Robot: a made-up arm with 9 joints.
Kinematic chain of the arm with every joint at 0, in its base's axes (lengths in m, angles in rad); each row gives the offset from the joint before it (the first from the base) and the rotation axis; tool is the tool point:
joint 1: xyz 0 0 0.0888 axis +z
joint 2: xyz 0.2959 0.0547 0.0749 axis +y
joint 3: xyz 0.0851 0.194 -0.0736 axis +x
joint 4: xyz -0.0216 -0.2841 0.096 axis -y
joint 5: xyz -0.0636 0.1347 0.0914 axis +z
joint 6: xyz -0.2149 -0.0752 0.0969 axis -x
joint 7: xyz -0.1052 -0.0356 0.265 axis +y
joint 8: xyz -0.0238 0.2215 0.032 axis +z
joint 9: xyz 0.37 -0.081 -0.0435 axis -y
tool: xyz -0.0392 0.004 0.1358
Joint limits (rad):
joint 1: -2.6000..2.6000
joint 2: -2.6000..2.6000
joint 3: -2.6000..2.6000
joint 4: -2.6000..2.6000
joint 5: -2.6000..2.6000
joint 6: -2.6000..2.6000
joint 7: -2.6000..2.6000
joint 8: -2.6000..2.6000
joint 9: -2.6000..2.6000
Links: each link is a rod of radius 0.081 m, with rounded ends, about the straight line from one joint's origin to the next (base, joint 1, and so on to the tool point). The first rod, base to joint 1, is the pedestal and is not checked.
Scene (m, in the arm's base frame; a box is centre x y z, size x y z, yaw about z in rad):
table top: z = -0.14
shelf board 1: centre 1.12 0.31 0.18 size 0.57 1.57 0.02 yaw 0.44
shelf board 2: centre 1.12 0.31 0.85 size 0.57 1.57 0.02 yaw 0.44
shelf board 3: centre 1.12 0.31 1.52 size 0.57 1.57 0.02 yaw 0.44
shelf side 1: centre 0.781 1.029 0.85 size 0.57 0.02 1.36 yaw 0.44
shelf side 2: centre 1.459 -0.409 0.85 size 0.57 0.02 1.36 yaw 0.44
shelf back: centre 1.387 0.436 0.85 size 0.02 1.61 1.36 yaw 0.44
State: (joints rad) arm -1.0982 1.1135 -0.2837 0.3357 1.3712 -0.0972 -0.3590 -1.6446 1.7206
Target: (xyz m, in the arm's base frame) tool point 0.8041 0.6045 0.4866
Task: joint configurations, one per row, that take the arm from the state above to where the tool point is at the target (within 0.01 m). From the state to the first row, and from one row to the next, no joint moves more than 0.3 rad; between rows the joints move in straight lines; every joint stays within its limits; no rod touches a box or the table.
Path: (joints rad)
1: -0.8115 1.0932 -0.5365 0.3161 1.4045 -0.0915 -0.3005 -1.6418 1.6516
2: -0.5248 1.0730 -0.7892 0.2965 1.4378 -0.0859 -0.2421 -1.6391 1.5826
3: -0.2381 1.0527 -1.0420 0.2768 1.4711 -0.0802 -0.1836 -1.6363 1.5137
4: 0.0486 1.0325 -1.2948 0.2572 1.5044 -0.0745 -0.1252 -1.6336 1.4447

